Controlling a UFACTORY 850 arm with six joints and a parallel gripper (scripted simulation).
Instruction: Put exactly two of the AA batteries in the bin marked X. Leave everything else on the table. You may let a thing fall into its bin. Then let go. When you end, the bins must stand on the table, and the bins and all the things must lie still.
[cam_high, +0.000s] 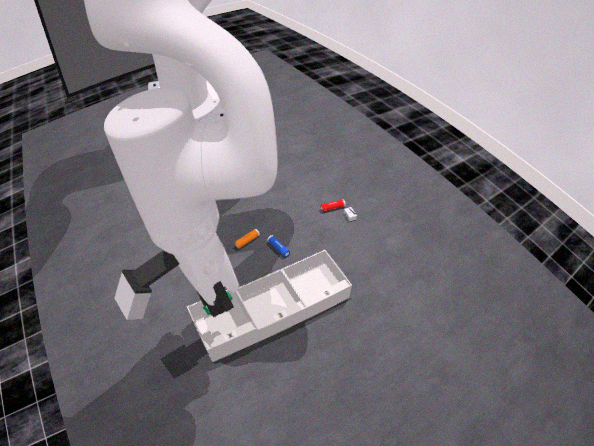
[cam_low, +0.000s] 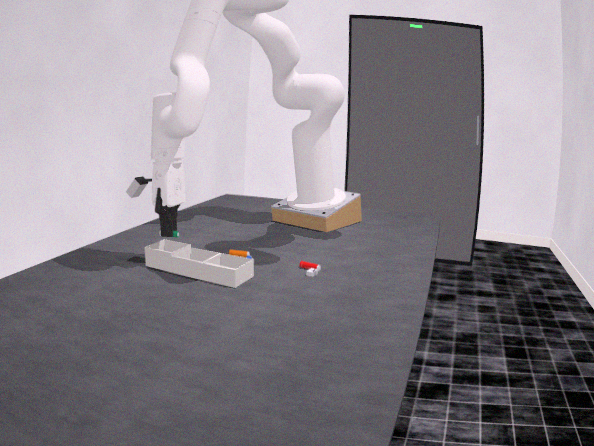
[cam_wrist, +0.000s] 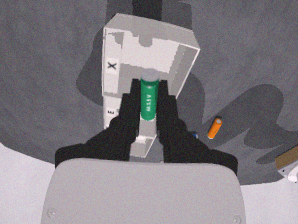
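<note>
Right now my hand is 140 mm past the orange AA battery, 120 mm to the right of it and 80 mm above it. Round my hand: blue battery (100 mm behind, 160 mm to the left, 80 mm below); white three-compartment tray (10 mm ahead, 80 mm to the left, 70 mm below); green AA battery (20 mm below).
</note>
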